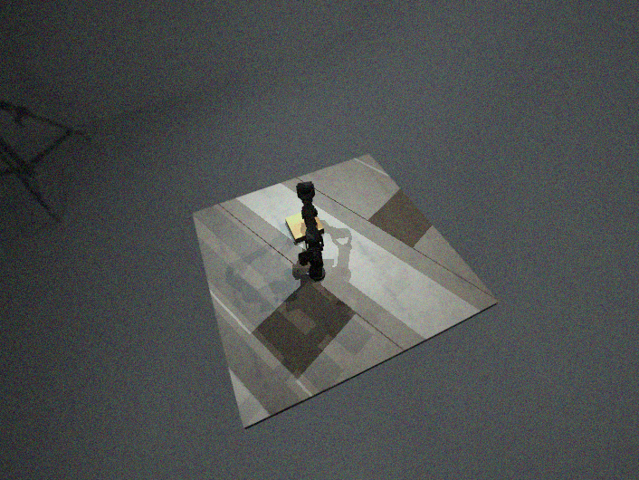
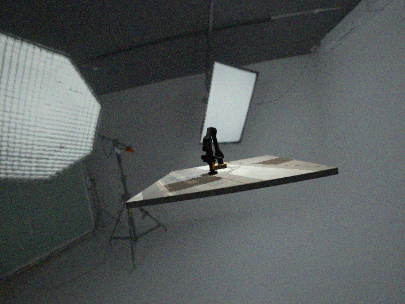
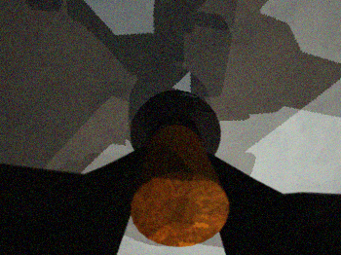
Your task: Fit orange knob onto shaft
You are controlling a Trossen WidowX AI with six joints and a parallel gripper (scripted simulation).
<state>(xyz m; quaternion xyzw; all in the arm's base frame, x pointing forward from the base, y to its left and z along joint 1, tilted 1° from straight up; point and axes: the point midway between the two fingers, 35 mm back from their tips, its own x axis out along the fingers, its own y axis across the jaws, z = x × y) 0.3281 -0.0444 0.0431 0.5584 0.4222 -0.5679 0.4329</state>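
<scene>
Right now my gripper tip is 3 cm below the orange knob. Also, from my gripper tip: dark round pedestal (2 cm below).
</scene>
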